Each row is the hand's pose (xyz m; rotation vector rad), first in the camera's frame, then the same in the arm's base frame.
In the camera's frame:
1: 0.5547 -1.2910 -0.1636 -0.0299 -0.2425 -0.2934
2: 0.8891 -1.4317 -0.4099 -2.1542 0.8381 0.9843
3: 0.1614 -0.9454 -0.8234 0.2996 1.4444 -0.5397
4: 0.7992 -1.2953 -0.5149 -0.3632 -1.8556 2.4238
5: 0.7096 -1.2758 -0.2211 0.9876 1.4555 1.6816
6: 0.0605 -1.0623 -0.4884 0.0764 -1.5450 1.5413
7: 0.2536 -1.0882 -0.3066 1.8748 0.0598 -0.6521
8: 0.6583 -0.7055 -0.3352 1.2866 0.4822 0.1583
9: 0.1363 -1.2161 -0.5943 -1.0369 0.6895 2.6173
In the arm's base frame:
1: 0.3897 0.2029 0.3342 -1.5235 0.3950 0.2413
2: 0.6384 -0.1493 0.2543 1.5674 -1.1239 -0.9049
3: -0.3150 -0.2559 0.3841 -1.3907 1.4051 -1.4067
4: 0.4556 -0.2035 0.2171 0.7784 0.3328 2.8889
5: 0.4721 0.1036 0.2300 0.5339 2.6979 -0.0846
6: -0.2077 0.0759 0.5045 0.0599 0.3948 2.1194
7: 0.0031 0.1855 0.3839 0.1360 0.2740 -0.8593
8: 0.0411 0.0852 -0.1634 -0.2335 1.1656 -0.4592
9: -0.0904 -0.0670 0.5848 0.0510 -1.9121 -1.5082

